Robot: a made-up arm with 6 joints. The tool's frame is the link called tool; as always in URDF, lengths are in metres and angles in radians. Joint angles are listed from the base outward.
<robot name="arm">
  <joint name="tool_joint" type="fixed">
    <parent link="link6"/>
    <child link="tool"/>
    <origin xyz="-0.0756 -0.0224 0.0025" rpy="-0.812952 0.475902 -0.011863"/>
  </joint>
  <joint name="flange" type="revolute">
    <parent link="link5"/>
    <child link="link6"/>
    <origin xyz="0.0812 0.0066 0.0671"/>
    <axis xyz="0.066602 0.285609 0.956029"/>
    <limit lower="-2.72" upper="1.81"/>
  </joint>
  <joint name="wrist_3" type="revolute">
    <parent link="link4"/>
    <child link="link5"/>
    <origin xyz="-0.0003 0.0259 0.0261"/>
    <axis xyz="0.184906 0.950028 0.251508"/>
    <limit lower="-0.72" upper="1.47"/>
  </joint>
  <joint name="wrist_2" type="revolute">
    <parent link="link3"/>
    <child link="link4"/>
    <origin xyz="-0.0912 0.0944 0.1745"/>
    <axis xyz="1 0 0"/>
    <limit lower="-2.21" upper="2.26"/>
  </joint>
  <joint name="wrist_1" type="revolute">
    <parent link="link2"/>
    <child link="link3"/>
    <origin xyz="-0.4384 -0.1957 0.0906"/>
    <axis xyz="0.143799 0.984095 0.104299"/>
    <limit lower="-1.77" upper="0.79"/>
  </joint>
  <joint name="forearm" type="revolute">
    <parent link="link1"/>
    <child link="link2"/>
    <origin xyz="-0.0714 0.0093 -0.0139"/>
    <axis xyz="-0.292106 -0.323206 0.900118"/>
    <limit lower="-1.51" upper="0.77"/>
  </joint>
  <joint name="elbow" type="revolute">
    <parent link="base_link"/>
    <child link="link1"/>
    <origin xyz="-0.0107 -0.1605 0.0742"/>
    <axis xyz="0 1 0"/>
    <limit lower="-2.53" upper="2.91"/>
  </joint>
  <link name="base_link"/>
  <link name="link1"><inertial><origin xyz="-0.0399 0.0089 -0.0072"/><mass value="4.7"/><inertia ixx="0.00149" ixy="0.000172" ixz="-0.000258" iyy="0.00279" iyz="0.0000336" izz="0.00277"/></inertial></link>
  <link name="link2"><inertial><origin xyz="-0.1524 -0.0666 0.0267"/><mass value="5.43"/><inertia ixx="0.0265" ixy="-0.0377" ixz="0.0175" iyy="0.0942" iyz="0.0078" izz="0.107"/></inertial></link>
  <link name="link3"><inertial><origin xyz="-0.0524 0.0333 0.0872"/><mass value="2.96"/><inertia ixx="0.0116" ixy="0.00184" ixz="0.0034" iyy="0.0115" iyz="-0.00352" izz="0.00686"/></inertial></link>
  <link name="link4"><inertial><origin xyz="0.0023 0.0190 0.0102"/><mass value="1.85"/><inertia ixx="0.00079" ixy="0" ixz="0" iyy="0.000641" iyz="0" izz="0.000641"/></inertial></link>
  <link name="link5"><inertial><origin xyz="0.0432 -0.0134 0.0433"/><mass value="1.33"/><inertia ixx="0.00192" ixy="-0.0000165" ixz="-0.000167" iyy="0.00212" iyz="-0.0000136" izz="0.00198"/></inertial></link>
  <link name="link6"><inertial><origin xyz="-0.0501 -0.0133 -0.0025"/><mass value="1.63"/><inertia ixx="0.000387" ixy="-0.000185" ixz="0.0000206" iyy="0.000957" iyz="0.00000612" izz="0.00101"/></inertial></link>
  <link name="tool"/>
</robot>
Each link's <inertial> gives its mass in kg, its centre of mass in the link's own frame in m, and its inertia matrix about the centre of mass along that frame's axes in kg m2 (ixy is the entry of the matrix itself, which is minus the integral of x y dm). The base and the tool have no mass. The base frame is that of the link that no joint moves.
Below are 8 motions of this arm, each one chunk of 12 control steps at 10 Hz.
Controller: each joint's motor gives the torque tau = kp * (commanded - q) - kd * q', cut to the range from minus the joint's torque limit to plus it. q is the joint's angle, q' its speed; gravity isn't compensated. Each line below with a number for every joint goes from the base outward.
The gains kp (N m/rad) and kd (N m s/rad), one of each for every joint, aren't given. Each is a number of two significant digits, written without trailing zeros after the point. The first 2 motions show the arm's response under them.
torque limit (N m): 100 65 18 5.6 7 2.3
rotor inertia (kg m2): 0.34 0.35 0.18 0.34 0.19 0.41
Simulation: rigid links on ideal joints. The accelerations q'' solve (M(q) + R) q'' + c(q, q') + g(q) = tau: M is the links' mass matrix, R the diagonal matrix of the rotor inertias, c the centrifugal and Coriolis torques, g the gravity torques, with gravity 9.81 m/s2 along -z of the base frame. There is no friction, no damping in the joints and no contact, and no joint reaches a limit. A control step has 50 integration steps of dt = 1/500 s. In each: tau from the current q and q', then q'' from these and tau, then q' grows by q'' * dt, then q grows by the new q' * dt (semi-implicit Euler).
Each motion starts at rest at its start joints. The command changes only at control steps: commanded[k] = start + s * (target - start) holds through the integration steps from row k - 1 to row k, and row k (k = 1, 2, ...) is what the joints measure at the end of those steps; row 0 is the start. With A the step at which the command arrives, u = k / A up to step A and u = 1 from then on. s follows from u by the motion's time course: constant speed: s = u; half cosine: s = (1 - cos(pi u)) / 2; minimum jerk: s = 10 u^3 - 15 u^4 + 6 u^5; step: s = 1 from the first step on.
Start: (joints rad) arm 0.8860 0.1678 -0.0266 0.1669 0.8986 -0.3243
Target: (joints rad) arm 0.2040 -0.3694 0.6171 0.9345 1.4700 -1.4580
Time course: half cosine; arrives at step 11
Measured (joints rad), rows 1 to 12:
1: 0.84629 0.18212 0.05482 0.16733 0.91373 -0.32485
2: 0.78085 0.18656 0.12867 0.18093 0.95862 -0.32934
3: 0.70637 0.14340 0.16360 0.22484 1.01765 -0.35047
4: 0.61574 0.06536 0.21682 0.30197 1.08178 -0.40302
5: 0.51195 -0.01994 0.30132 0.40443 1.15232 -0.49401
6: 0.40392 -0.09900 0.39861 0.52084 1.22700 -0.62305
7: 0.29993 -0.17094 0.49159 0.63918 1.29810 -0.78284
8: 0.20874 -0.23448 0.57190 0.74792 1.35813 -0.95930
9: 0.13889 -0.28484 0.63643 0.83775 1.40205 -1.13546
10: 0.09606 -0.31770 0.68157 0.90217 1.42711 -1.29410
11: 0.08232 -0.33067 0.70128 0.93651 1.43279 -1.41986
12: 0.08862 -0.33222 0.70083 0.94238 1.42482 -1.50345
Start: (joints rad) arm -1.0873 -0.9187 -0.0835 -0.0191 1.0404 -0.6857
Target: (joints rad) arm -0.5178 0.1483 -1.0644 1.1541 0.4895 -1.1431
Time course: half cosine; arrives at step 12
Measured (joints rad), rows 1 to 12:
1: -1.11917 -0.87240 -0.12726 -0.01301 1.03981 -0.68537
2: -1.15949 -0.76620 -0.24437 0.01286 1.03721 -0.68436
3: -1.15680 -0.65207 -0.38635 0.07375 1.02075 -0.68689
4: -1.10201 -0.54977 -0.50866 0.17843 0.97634 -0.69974
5: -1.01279 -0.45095 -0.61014 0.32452 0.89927 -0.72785
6: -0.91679 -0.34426 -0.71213 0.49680 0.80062 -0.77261
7: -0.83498 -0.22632 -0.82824 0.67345 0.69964 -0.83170
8: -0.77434 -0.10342 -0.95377 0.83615 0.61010 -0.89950
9: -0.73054 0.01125 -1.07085 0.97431 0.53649 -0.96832
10: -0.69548 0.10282 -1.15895 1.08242 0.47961 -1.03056
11: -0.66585 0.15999 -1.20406 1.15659 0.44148 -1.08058
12: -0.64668 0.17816 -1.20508 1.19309 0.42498 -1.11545
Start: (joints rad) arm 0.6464 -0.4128 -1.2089 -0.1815 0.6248 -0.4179
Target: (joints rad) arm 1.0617 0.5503 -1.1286 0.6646 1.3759 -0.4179
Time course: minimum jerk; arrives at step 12
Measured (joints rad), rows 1 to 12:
1: 0.61126 -0.41452 -1.24479 -0.19635 0.64818 -0.42234
2: 0.56087 -0.38438 -1.33982 -0.21908 0.68566 -0.43524
3: 0.54033 -0.30266 -1.40759 -0.21421 0.72112 -0.45377
4: 0.56650 -0.18206 -1.41114 -0.15649 0.77189 -0.47204
5: 0.63528 -0.04277 -1.37362 -0.04272 0.85776 -0.48424
6: 0.72855 0.10412 -1.32146 0.10955 0.98022 -0.48717
7: 0.82458 0.25462 -1.27061 0.27362 1.12040 -0.47986
8: 0.90567 0.40213 -1.23433 0.42519 1.24963 -0.46254
9: 0.96181 0.53259 -1.22166 0.54773 1.34484 -0.43695
10: 0.99196 0.62825 -1.23075 0.63244 1.39925 -0.40709
11: 1.00167 0.67698 -1.24817 0.67655 1.42050 -0.37843
12: 0.99939 0.68149 -1.25943 0.68397 1.42268 -0.35627

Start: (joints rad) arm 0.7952 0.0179 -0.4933 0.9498 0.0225 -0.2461
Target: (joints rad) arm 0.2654 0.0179 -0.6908 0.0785 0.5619 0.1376
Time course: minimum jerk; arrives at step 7
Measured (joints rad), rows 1 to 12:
1: 0.75498 0.03208 -0.45871 0.94816 0.05139 -0.24354
2: 0.67325 0.05865 -0.47626 0.92451 0.11999 -0.22965
3: 0.54757 0.06986 -0.55369 0.82999 0.21313 -0.19555
4: 0.37927 0.06377 -0.66942 0.63719 0.32674 -0.13801
5: 0.20281 0.05654 -0.81573 0.36445 0.44480 -0.06371
6: 0.07126 0.06204 -0.97231 0.09917 0.53963 0.01115
7: 0.03959 0.07747 -1.21612 -0.06295 0.58788 0.07128
8: 0.07379 0.08357 -1.47955 -0.08797 0.57921 0.11020
9: 0.10325 0.07668 -1.61039 -0.02413 0.54292 0.12877
10: 0.10484 0.06917 -1.55775 0.05356 0.51202 0.13062
11: 0.09164 0.06859 -1.35060 0.09910 0.49821 0.12117
12: 0.08284 0.07146 -1.03721 0.10501 0.50282 0.10696

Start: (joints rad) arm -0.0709 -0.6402 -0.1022 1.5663 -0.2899 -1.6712
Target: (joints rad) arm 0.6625 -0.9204 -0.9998 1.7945 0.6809 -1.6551
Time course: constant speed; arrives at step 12
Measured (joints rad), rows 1 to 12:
1: -0.09446 -0.63096 -0.15844 1.58967 -0.25328 -1.67457
2: -0.10897 -0.60831 -0.31897 1.65892 -0.18821 -1.67821
3: -0.08341 -0.60699 -0.48301 1.74452 -0.13290 -1.67255
4: -0.02077 -0.63118 -0.57324 1.80643 -0.08175 -1.65608
5: 0.06956 -0.66894 -0.60972 1.82674 -0.01176 -1.63563
6: 0.16758 -0.71372 -0.63903 1.81226 0.08593 -1.61944
7: 0.25571 -0.75925 -0.69011 1.78423 0.20025 -1.61193
8: 0.32860 -0.79825 -0.76722 1.76347 0.31218 -1.61259
9: 0.39038 -0.82778 -0.85898 1.76057 0.40916 -1.61780
10: 0.44840 -0.85078 -0.95195 1.77483 0.49056 -1.62337
11: 0.50894 -0.87313 -1.03864 1.79855 0.56401 -1.62650
12: 0.57526 -0.89987 -1.11756 1.82236 0.63872 -1.62654

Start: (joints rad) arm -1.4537 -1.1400 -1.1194 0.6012 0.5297 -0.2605
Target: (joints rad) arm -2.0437 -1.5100 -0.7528 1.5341 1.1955 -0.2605
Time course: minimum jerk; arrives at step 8
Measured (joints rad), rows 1 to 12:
1: -1.48340 -1.10270 -1.10148 0.61206 0.51658 -0.26005
2: -1.57151 -1.05939 -1.06997 0.67124 0.50124 -0.25388
3: -1.69674 -1.07320 -1.02961 0.80605 0.52835 -0.24054
4: -1.83094 -1.15004 -0.96228 1.00863 0.62705 -0.22612
5: -1.94697 -1.25699 -0.86750 1.24077 0.78806 -0.21868
6: -2.02708 -1.35168 -0.77156 1.45144 0.96820 -0.22282
7: -2.06769 -1.40701 -0.71227 1.59543 1.11152 -0.23801
8: -2.07752 -1.42116 -0.70344 1.65132 1.18127 -0.26025
9: -2.08037 -1.41926 -0.71701 1.63611 1.18471 -0.28430
10: -2.08368 -1.41454 -0.72384 1.59265 1.15615 -0.30499
11: -2.08543 -1.41130 -0.72070 1.55791 1.12670 -0.31877
12: -2.08486 -1.41136 -0.71701 1.54607 1.11161 -0.32473

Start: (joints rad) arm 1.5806 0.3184 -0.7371 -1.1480 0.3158 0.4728
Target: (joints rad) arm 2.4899 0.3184 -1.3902 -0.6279 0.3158 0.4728
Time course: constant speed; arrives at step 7
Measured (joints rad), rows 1 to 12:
1: 1.66864 0.34947 -0.86381 -1.15289 0.33032 0.46796
2: 1.83076 0.39176 -0.96659 -1.13296 0.36008 0.45858
3: 2.01261 0.40066 -0.99058 -1.06191 0.39533 0.45345
4: 2.18862 0.37493 -1.01179 -0.94944 0.42276 0.45984
5: 2.34677 0.34047 -1.07014 -0.82605 0.42998 0.47752
6: 2.48765 0.31867 -1.15915 -0.71905 0.41973 0.50055
7: 2.61888 0.31281 -1.26082 -0.63688 0.40523 0.52233
8: 2.66861 0.31171 -1.21719 -0.59094 0.40668 0.54200
9: 2.66053 0.30984 -1.18299 -0.58197 0.41829 0.56013
10: 2.63610 0.31184 -1.22838 -0.59820 0.42186 0.57218
11: 2.60900 0.32041 -1.28275 -0.62491 0.41404 0.57383
12: 2.59374 0.33179 -1.30940 -0.64813 0.40433 0.56516

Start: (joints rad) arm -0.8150 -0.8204 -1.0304 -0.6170 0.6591 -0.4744
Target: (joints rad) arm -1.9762 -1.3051 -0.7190 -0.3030 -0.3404 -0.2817
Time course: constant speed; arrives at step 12
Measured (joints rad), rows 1 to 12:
1: -0.92674 -0.83481 -0.98751 -0.60407 0.62708 -0.47057
2: -1.09350 -0.80683 -1.02284 -0.57090 0.55040 -0.45817
3: -1.24254 -0.77599 -1.06567 -0.52336 0.44608 -0.43524
4: -1.35052 -0.79013 -1.05549 -0.47292 0.33576 -0.40443
5: -1.41970 -0.85136 -0.99940 -0.42820 0.23279 -0.37083
6: -1.47462 -0.93242 -0.92507 -0.39249 0.14224 -0.33934
7: -1.54109 -1.00381 -0.86194 -0.36536 0.06402 -0.31314
8: -1.62951 -1.05045 -0.82277 -0.34160 -0.00840 -0.29254
9: -1.73324 -1.07661 -0.79963 -0.31305 -0.08418 -0.27518
10: -1.83868 -1.09915 -0.77831 -0.27547 -0.16730 -0.25812
11: -1.93572 -1.13309 -0.74981 -0.23242 -0.25469 -0.23985
12: -2.02260 -1.18222 -0.71214 -0.19189 -0.34059 -0.22071

